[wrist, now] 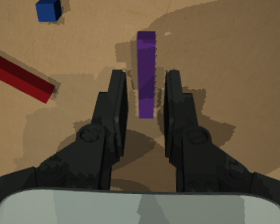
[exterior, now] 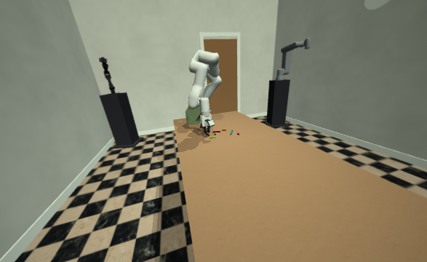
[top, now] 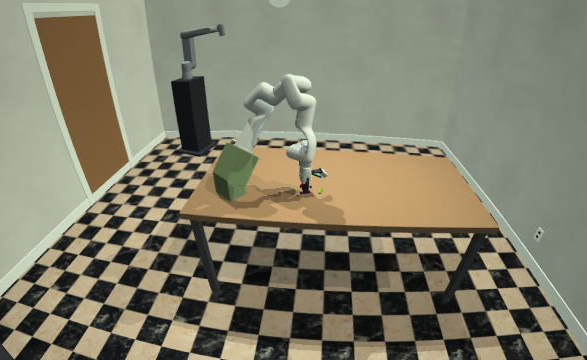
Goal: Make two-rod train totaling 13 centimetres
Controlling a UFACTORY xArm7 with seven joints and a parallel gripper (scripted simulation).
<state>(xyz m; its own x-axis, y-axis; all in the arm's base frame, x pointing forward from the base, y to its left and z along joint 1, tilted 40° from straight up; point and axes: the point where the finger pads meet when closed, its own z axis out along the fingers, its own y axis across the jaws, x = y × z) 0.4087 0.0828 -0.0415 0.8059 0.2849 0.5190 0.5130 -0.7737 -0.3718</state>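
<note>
The purple rod is 30 mm below my hand. The rest, counted from my hand: red rod (80 mm to the left, 40 mm behind, 30 mm below); small blue rod (70 mm to the left, 30 mm below, 10 mm ahead); lime rod (80 mm ahead, 50 mm to the left, 30 mm below).
</note>
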